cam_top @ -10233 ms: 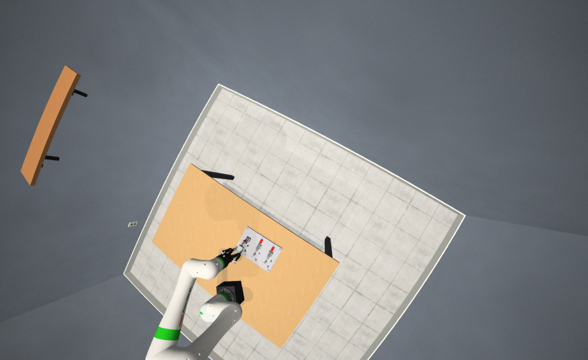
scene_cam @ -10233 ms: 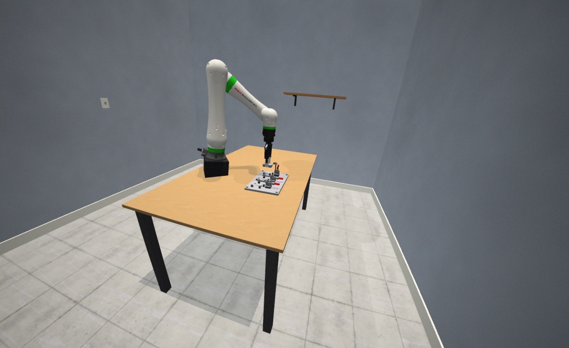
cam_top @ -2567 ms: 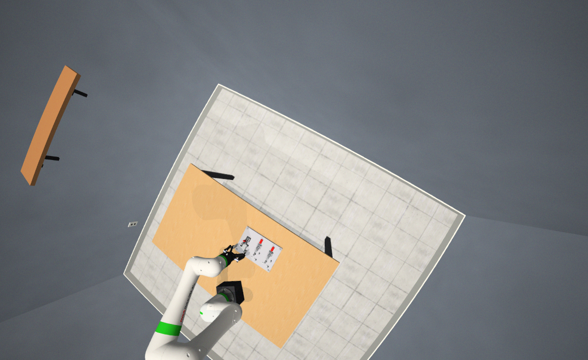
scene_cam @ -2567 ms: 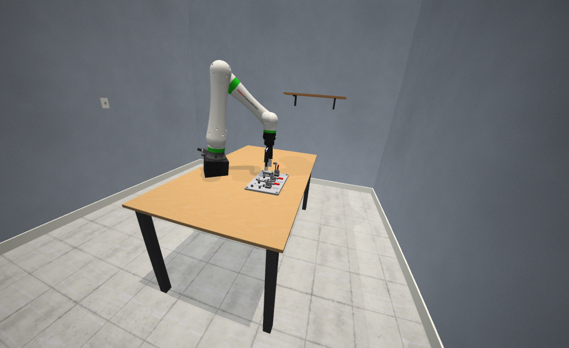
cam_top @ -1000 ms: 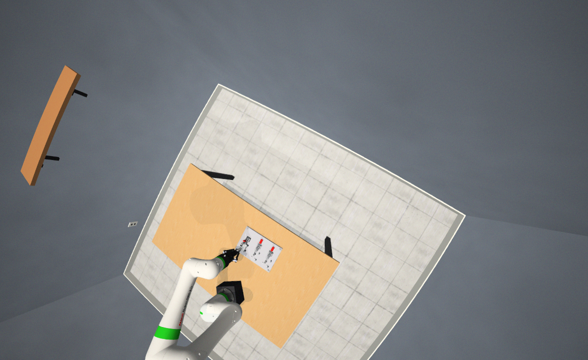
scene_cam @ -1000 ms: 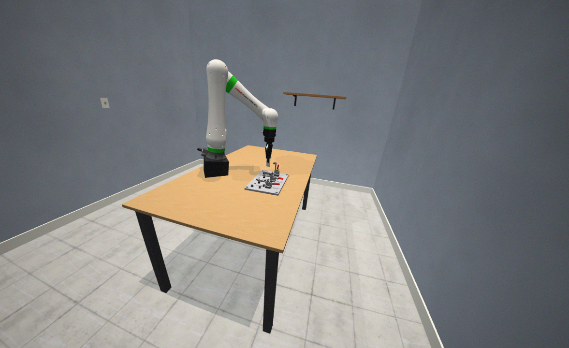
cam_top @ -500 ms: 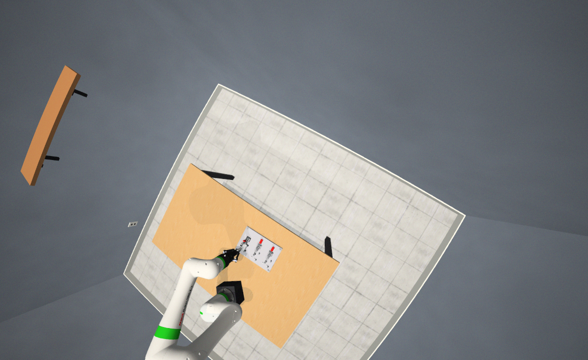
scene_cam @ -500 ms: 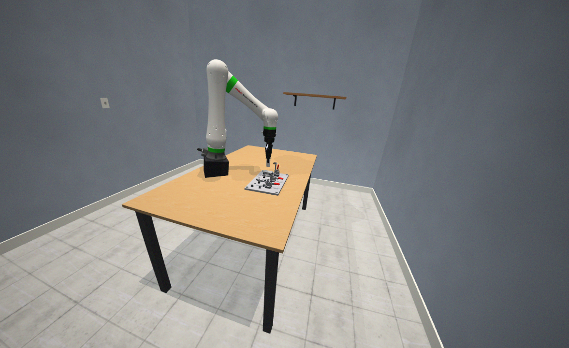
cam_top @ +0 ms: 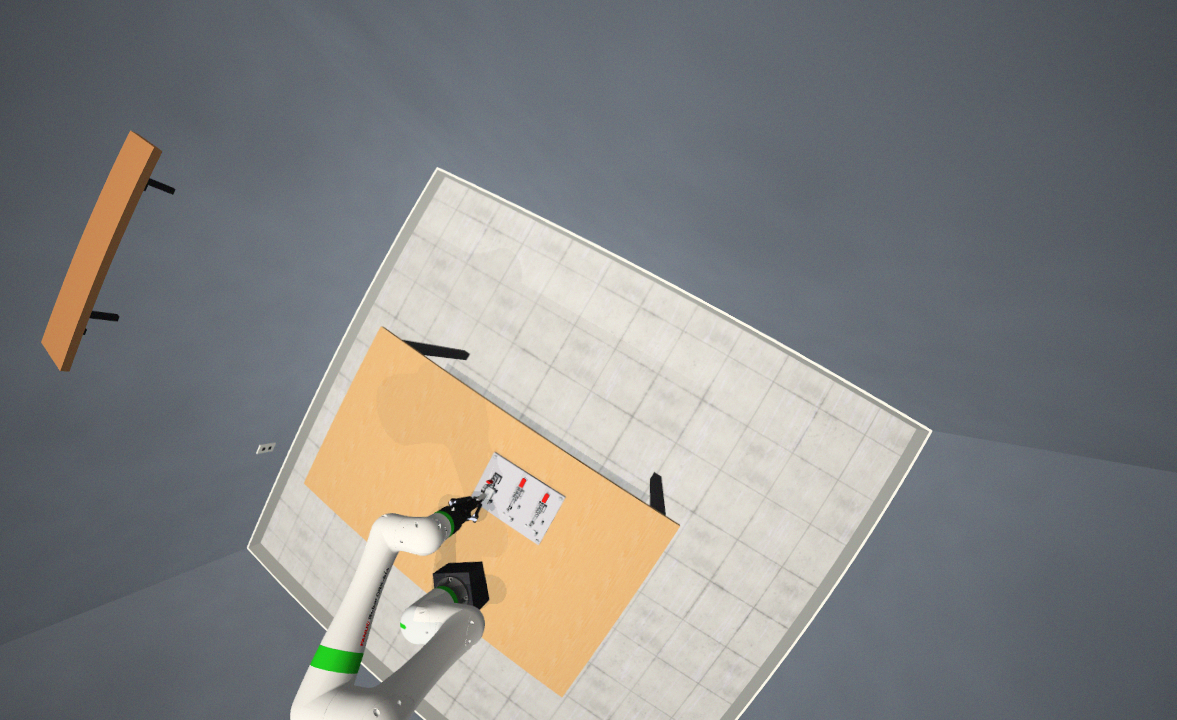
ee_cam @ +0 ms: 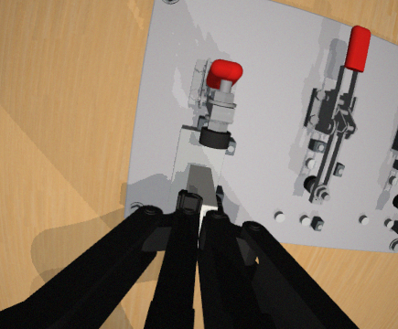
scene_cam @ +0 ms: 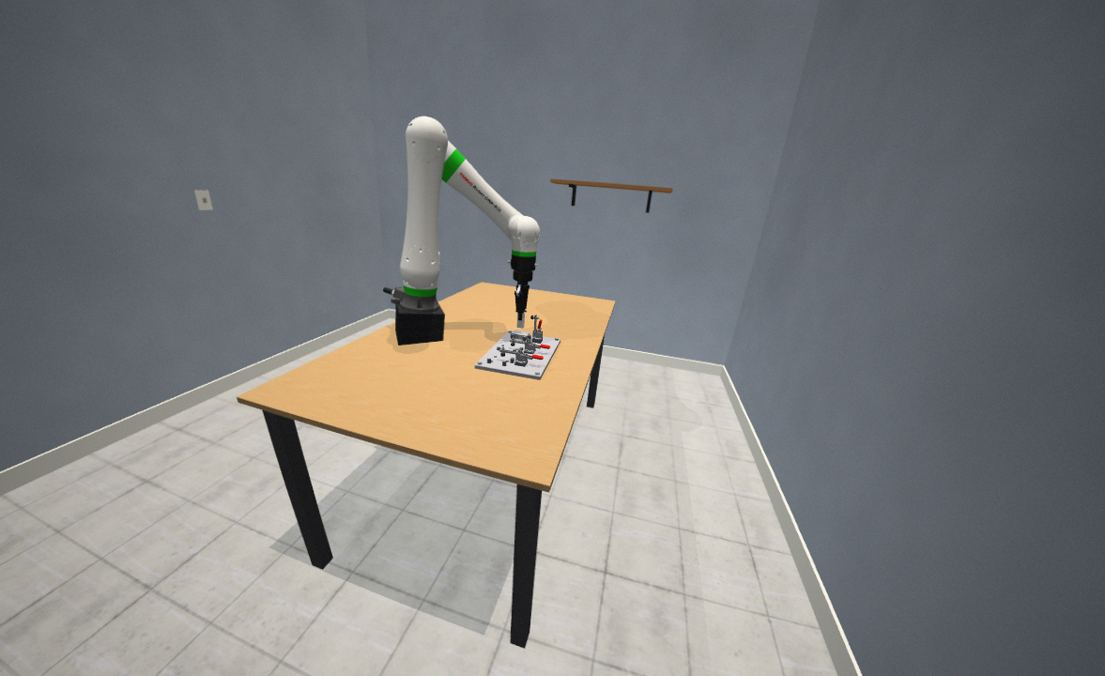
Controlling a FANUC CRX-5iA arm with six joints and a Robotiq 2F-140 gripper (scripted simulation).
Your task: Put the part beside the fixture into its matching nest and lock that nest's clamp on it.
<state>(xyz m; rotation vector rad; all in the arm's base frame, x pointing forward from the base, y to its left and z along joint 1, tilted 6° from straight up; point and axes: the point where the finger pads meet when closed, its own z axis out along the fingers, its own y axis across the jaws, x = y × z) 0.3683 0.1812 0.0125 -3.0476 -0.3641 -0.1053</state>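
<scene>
Now: the grey rectangular part 7 cm below my hand. Round my hand: fixture plate (7 cm ahead, 10 cm to the right, 9 cm below).
</scene>
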